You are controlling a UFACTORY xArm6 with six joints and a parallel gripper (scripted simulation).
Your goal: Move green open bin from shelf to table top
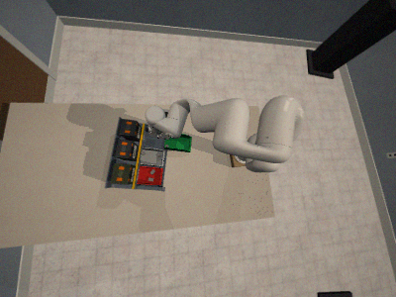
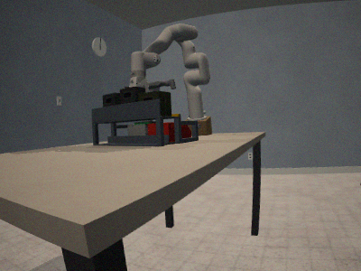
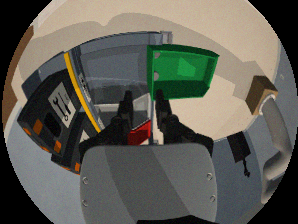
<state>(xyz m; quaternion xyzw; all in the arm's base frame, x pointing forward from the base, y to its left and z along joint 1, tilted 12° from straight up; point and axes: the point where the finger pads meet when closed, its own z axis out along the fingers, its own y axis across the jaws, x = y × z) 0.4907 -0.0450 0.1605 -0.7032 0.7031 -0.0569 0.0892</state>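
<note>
Now: the green open bin 120 mm below my hand and 90 mm behind it. From my hand the other things lie so: yellow strip 120 mm ahead, 110 mm to the left, 60 mm below; then red bin 220 mm to the left, 120 mm below, 70 mm ahead; then grey bin 120 mm below, 110 mm to the left, 70 mm ahead.
</note>
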